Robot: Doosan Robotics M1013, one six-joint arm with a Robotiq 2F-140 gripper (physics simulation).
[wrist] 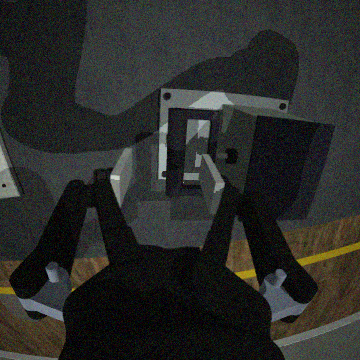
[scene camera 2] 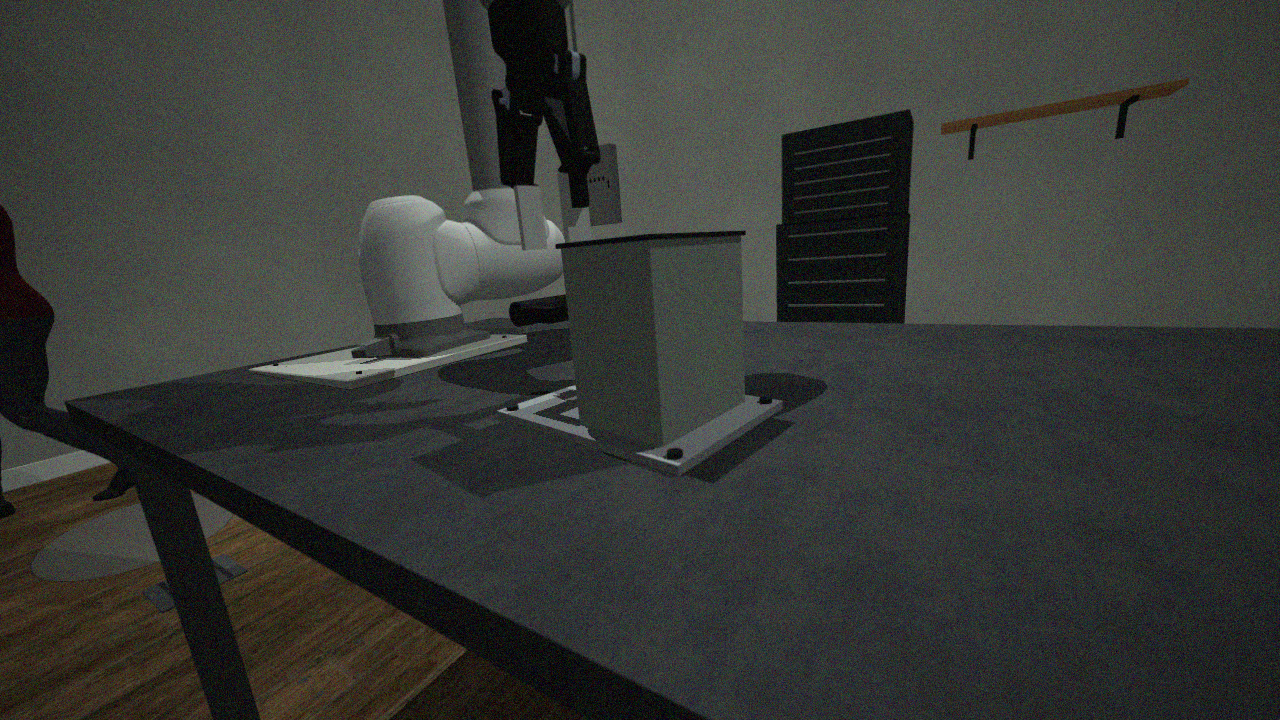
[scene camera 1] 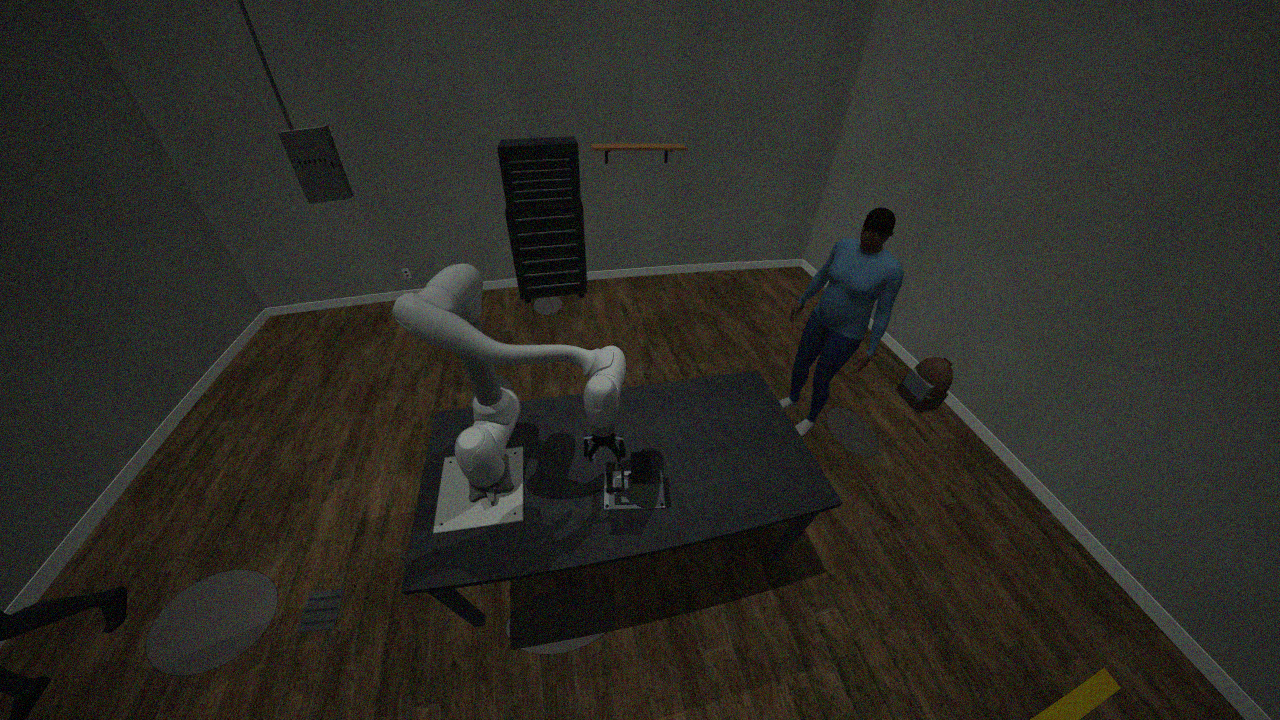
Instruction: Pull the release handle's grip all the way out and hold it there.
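The release handle (wrist: 175, 145) is a dark rectangular frame on the robot's side of a grey box-shaped housing (scene camera 1: 644, 467) (scene camera 2: 657, 331) (wrist: 285, 165) with a dark top. A short stub shows between them in the wrist view. In scene camera 2 the end of a black bar (scene camera 2: 537, 310), which looks like its grip, sticks out behind the housing. The housing stands on a pale bolted plate (scene camera 2: 733, 425) (wrist: 225, 99). My gripper (scene camera 1: 604, 454) (scene camera 2: 554, 223) (wrist: 165, 163) is partly open and empty, pointing down above the handle. In the wrist view, its left finger appears left of the frame and its right finger overlaps the frame's right side.
The arm's base stands on a white plate (scene camera 1: 452, 510) (scene camera 2: 313, 368) on the dark table (scene camera 1: 716, 429) (scene camera 2: 984, 492). A person in blue (scene camera 1: 854, 295) stands beyond the table's right end. Part of a person in red (scene camera 2: 13, 286) shows at the left in scene camera 2.
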